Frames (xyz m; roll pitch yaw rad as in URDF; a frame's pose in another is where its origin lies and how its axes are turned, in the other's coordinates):
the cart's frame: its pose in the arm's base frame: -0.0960 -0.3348 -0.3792 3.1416 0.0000 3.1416
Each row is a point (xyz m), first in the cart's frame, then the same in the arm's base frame.
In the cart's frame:
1: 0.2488 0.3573 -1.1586
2: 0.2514 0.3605 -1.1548
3: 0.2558 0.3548 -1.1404
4: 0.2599 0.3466 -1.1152
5: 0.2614 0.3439 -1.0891
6: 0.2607 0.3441 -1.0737
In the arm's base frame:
1: -0.3448 0.0225 0.7794
2: -0.3474 0.0257 0.7756
3: -0.3518 0.0200 0.7612
4: -0.3559 0.0118 0.7360
5: -0.3574 0.0091 0.7099
6: -0.3567 0.0093 0.6945

